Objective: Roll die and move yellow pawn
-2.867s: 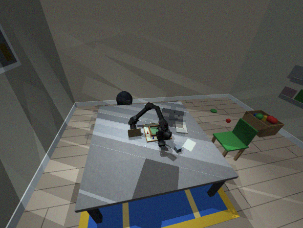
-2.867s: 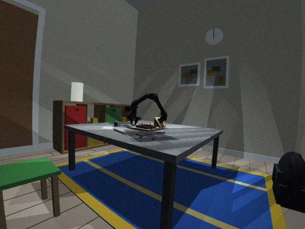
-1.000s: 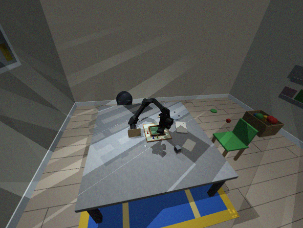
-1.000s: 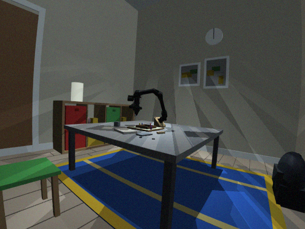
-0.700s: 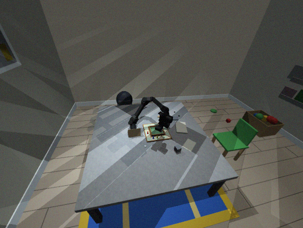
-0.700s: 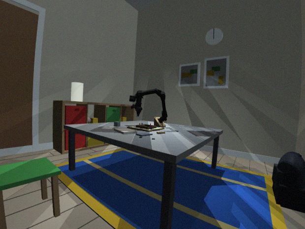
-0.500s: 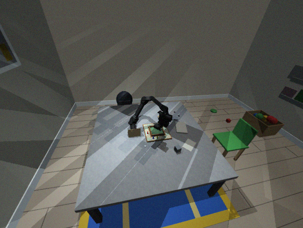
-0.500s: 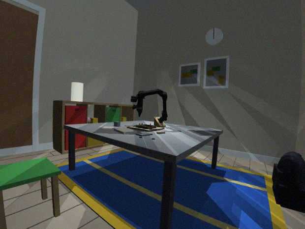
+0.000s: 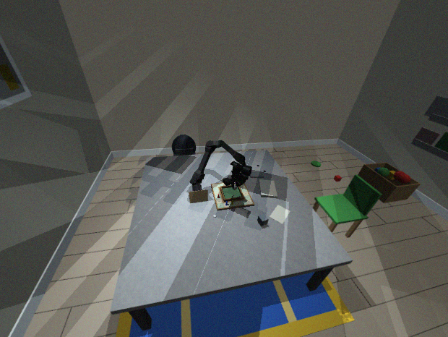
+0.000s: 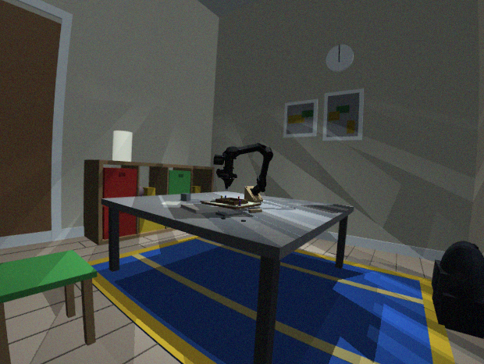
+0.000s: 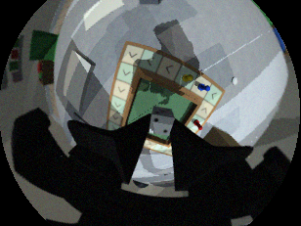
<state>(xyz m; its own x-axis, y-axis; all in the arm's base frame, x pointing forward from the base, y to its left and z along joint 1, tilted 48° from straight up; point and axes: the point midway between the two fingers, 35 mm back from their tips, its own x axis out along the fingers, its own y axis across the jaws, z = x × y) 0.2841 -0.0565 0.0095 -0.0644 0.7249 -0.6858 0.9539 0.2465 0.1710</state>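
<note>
The yellow pawn is 8 cm below my gripper tip, 7 cm to the right of it and 3 cm behind it. Also, from my gripper tip: grey tile (28 cm ahead, 26 cm to the left, 10 cm below); green tray (10 cm below, 4 cm to the left, 1 cm behind); grey cube (26 cm to the right, 14 cm ahead, 8 cm below).
</note>
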